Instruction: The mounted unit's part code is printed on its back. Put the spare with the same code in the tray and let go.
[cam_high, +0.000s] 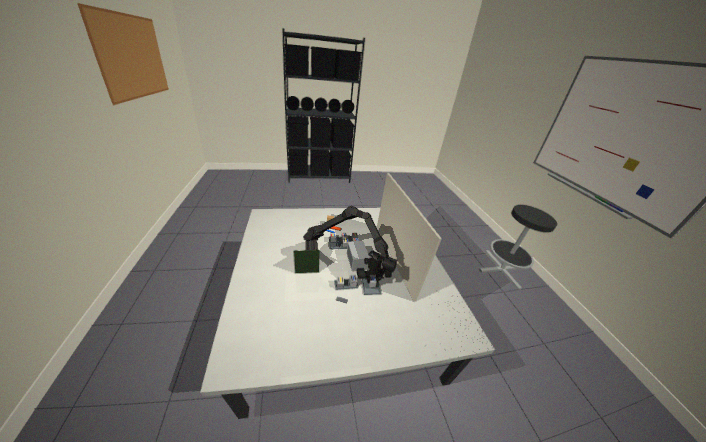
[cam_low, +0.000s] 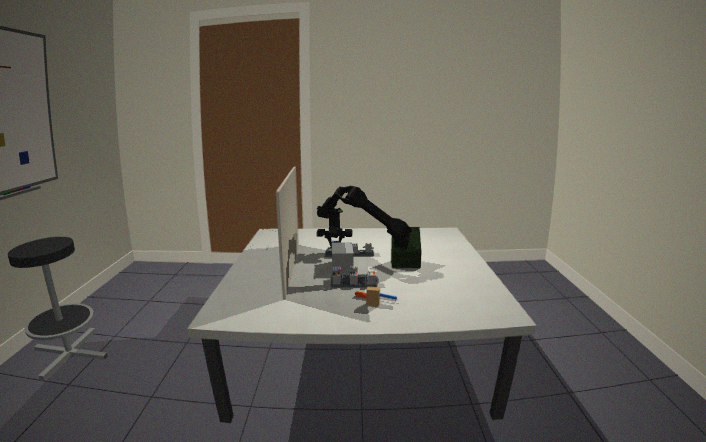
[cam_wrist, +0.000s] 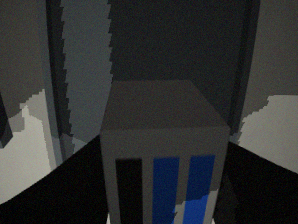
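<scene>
My gripper tip is now 20 mm above the flat grey tray. Also, from my gripper tip: beige panel (170 mm ahead, 240 mm to the left, 200 mm above); then pen (290 mm behind, 500 mm to the left, 20 mm below); then grey mounted unit (80 mm behind, 200 mm to the left, 20 mm above).
</scene>
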